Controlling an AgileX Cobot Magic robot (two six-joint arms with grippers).
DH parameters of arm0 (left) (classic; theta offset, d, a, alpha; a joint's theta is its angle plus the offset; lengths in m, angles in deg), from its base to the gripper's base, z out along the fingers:
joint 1: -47.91 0.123 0 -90
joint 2: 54.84 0 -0.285 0
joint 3: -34.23 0 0.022 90
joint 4: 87.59 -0.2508 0 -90
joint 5: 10.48 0 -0.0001 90
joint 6: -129.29 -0.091 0 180
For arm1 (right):
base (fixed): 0 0 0 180
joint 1: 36.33 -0.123 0 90
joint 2: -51.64 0 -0.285 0
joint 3: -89.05 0 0.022 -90
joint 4: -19.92 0.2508 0 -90
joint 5: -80.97 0 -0.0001 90
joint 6: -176.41 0.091 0 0
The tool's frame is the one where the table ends.
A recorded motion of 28 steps. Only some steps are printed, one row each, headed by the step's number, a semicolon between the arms.
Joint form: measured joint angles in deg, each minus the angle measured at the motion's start. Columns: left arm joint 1, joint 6, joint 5, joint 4, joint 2, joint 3; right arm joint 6, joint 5, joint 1, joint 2, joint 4, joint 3.
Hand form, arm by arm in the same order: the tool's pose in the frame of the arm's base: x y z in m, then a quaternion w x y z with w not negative. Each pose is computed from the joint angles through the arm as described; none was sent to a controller.
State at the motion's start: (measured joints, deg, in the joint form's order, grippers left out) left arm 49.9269 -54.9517 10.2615 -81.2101 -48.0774 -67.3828; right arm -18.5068 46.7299 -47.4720 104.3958 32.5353 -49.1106
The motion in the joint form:
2: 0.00 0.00 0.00 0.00 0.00 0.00; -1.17 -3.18 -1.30 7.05 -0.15 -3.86
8: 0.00 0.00 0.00 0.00 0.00 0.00; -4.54 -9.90 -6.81 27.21 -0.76 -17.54
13: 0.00 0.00 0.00 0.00 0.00 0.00; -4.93 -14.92 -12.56 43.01 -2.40 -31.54
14: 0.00 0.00 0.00 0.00 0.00 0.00; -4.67 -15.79 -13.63 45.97 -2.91 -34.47
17: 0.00 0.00 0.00 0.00 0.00 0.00; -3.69 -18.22 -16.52 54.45 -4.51 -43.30
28: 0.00 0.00 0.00 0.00 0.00 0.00; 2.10 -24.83 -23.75 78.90 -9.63 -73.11
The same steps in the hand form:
2: 0.0526 -0.0017 0.1749 0.60331 -0.01418 0.79725 -0.01417; 0.1657 0.0488 0.2938 0.38157 -0.17356 0.90421 0.08175
8: 0.0526 -0.0017 0.1749 0.60331 -0.01418 0.79725 -0.01417; 0.2307 0.0885 0.2869 0.27193 -0.25792 0.92313 0.08582
13: 0.0526 -0.0017 0.1749 0.60331 -0.01418 0.79725 -0.01417; 0.2827 0.1374 0.2767 0.21091 -0.32149 0.91916 0.08542
14: 0.0526 -0.0017 0.1749 0.60331 -0.01418 0.79725 -0.01417; 0.2923 0.1478 0.2740 0.20251 -0.33121 0.91774 0.08392
17: 0.0526 -0.0017 0.1749 0.60331 -0.01418 0.79725 -0.01417; 0.3190 0.1787 0.2645 0.18300 -0.35570 0.91320 0.07786
28: 0.0526 -0.0017 0.1749 0.60331 -0.01418 0.79725 -0.01417; 0.3848 0.2733 0.2272 0.17030 -0.38939 0.90333 0.05805

